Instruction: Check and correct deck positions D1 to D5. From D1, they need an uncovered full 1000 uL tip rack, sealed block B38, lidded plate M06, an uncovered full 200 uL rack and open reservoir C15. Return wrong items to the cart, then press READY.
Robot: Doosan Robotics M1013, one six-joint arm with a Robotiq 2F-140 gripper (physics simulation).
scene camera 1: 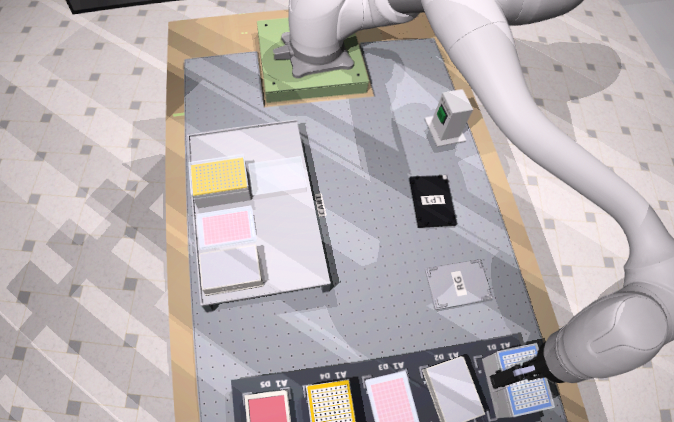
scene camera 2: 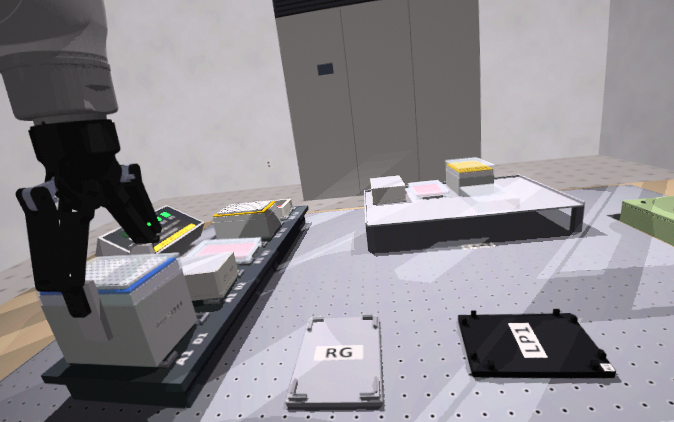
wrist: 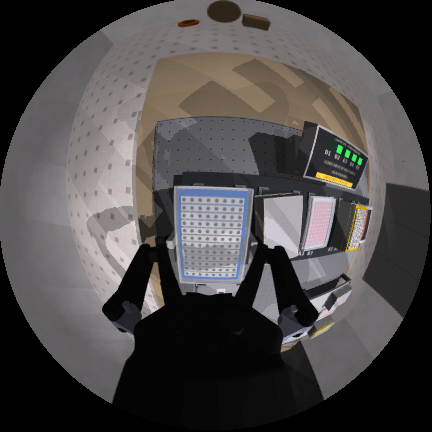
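Where they show: arm's base at its link origin: [scene camera 1: 316,51].
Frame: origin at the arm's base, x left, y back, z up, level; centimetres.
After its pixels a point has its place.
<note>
A blue-topped tip rack [scene camera 1: 531,396] {z 11.7, x 14.7, y -105.5 cm} [scene camera 2: 145,320] [wrist: 212,200] {z 11.7, x 14.5, y -107.0 cm} stands at D1; a clear layer shows over its top. My gripper [scene camera 1: 524,371] [scene camera 2: 114,272] [wrist: 211,229] {z 5.6, x 15.2, y -101.5 cm} points down astride it and is shut on its two long sides, the pads against the walls. A pale block [scene camera 1: 456,392] {z 5.6, x 2.5, y -100.1 cm} [scene camera 2: 212,277] {z 4.9, x 6.5, y -94.3 cm} [wrist: 283,222] {z 5.6, x 2.7, y -101.5 cm} stands at D2, a pink plate [scene camera 1: 392,400] {z 3.0, x -10.0, y -97.7 cm} [scene camera 2: 227,247] {z 3.0, x -9.8, y -98.0 cm} [wrist: 320,222] {z 3.0, x -9.6, y -99.4 cm} at D3, a yellow-rimmed rack [scene camera 1: 330,404] {z 7.5, x -22.6, y -95.1 cm} [scene camera 2: 245,225] {z 4.4, x -18.3, y -96.4 cm} at D4 and a red-filled reservoir [scene camera 1: 267,410] {z 2.6, x -34.8, y -92.8 cm} at D5. Labels on the labware are not readable.
The cart [scene camera 1: 290,250] {z 2.2, x -22.0, y -60.4 cm} [scene camera 2: 540,197] {z 2.1, x -19.8, y -30.0 cm} holds a yellow rack [scene camera 1: 220,176] {z 9.2, x -33.8, y -41.8 cm}, a pink plate [scene camera 1: 226,228] {z 3.8, x -35.0, y -52.2 cm}, a pale box [scene camera 1: 230,267] {z 6.4, x -35.6, y -62.7 cm} and a clear lid [scene camera 1: 279,176] {z 4.7, x -20.4, y -42.4 cm}. A display [wrist: 337,157] {z 8.2, x -9.6, y -113.5 cm} shows D1 dark and D2 to D5 green. The RG [scene camera 1: 442,292] {z -3.1, x 10.3, y -77.7 cm} and LP1 [scene camera 1: 432,215] {z -2.9, x 15.1, y -58.2 cm} pads lie between deck and arm base.
</note>
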